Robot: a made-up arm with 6 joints.
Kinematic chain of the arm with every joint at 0, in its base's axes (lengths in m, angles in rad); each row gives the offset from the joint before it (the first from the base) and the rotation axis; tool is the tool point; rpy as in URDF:
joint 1: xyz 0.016 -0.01 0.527 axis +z
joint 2: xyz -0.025 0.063 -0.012 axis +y
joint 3: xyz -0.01 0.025 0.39 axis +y
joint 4: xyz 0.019 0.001 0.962 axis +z
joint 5: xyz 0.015 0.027 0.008 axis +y
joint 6: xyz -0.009 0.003 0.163 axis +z
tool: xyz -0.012 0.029 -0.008 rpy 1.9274 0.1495 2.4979
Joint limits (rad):
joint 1: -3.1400..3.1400
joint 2: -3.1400..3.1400
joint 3: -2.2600..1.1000
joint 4: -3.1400..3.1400
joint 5: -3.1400..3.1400
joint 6: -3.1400..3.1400
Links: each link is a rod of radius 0.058 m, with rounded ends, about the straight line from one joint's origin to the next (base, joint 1, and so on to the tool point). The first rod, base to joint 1, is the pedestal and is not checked.
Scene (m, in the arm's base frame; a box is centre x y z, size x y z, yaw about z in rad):
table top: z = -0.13
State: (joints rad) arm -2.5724 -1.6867 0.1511 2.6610 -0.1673 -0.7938
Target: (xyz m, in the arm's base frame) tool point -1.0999 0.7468 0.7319
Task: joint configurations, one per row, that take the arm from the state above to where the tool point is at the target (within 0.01 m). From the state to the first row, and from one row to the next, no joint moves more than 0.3 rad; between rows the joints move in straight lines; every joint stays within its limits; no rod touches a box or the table.
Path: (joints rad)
1: -2.2907 -1.7504 0.2595 2.6573 -0.2463 -0.7771
2: -2.0090 -1.8140 0.3679 2.6536 -0.3253 -0.7605
3: -1.7272 -1.8777 0.4763 2.6499 -0.4043 -0.7438
4: -1.4455 -1.9414 0.5847 2.6461 -0.4833 -0.7272
5: -1.1638 -2.0050 0.6931 2.6424 -0.5624 -0.7105
6: -0.8821 -2.0687 0.8015 2.6387 -0.6414 -0.6938
7: -0.6004 -2.1324 0.9099 2.6350 -0.7204 -0.6772

